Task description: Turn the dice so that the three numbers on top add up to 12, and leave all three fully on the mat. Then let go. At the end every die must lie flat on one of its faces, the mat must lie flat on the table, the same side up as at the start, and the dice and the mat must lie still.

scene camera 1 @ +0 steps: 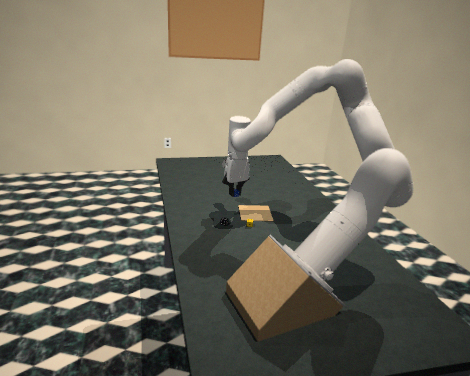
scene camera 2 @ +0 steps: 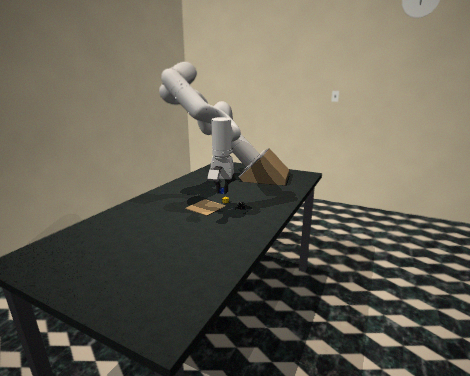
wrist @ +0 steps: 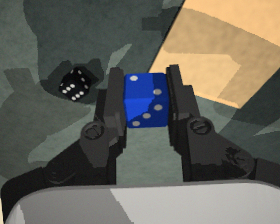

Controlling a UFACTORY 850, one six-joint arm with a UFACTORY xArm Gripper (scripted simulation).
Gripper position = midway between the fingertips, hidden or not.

I see my gripper (wrist: 145, 84), a tan mat (wrist: 222, 56) and a blue die (wrist: 145, 95).
